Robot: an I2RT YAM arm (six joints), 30 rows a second.
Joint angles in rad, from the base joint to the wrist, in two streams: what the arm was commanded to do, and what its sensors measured. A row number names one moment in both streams.
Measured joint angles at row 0: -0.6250 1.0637 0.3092 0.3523 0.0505 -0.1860
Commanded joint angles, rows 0 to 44: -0.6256 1.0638 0.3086 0.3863 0.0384 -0.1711; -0.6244 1.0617 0.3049 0.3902 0.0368 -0.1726; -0.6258 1.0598 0.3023 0.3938 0.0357 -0.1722; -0.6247 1.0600 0.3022 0.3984 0.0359 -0.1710; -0.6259 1.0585 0.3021 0.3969 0.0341 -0.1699; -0.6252 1.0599 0.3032 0.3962 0.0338 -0.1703; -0.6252 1.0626 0.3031 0.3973 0.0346 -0.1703; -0.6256 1.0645 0.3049 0.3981 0.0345 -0.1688; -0.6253 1.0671 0.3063 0.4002 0.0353 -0.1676; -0.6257 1.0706 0.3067 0.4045 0.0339 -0.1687; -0.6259 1.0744 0.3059 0.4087 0.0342 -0.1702; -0.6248 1.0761 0.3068 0.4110 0.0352 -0.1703; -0.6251 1.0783 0.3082 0.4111 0.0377 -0.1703; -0.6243 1.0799 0.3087 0.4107 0.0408 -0.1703; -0.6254 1.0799 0.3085 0.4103 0.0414 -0.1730; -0.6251 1.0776 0.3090 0.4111 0.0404 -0.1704; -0.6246 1.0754 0.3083 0.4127 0.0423 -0.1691; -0.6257 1.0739 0.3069 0.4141 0.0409 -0.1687; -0.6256 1.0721 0.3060 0.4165 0.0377 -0.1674; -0.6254 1.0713 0.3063 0.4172 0.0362 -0.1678; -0.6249 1.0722 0.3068 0.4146 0.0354 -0.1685; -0.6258 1.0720 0.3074 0.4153 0.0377 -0.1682; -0.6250 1.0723 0.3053 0.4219 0.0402 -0.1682; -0.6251 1.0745 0.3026 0.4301 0.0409 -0.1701; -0.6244 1.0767 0.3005 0.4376 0.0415 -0.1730; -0.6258 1.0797 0.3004 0.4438 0.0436 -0.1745; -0.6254 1.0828 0.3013 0.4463 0.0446 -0.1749; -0.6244 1.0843 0.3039 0.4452 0.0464 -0.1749; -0.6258 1.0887 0.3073 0.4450 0.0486 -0.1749; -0.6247 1.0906 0.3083 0.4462 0.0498 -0.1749; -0.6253 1.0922 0.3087 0.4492 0.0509 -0.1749; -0.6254 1.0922 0.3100 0.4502 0.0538 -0.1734; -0.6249 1.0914 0.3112 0.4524 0.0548 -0.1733; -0.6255 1.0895 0.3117 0.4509 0.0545 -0.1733; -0.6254 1.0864 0.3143 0.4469 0.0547 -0.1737; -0.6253 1.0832 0.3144 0.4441 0.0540 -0.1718; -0.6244 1.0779 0.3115 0.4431 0.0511 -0.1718; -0.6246 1.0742 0.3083 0.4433 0.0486 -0.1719; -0.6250 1.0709 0.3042 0.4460 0.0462 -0.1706; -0.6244 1.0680 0.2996 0.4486 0.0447 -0.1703; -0.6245 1.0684 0.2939 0.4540 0.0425 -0.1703; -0.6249 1.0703 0.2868 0.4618 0.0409 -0.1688; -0.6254 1.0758 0.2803 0.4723 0.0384 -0.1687; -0.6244 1.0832 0.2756 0.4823 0.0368 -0.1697; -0.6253 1.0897 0.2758 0.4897 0.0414 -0.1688
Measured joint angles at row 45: -0.6250 1.0786 0.2821 0.4274 0.0486 -0.1814
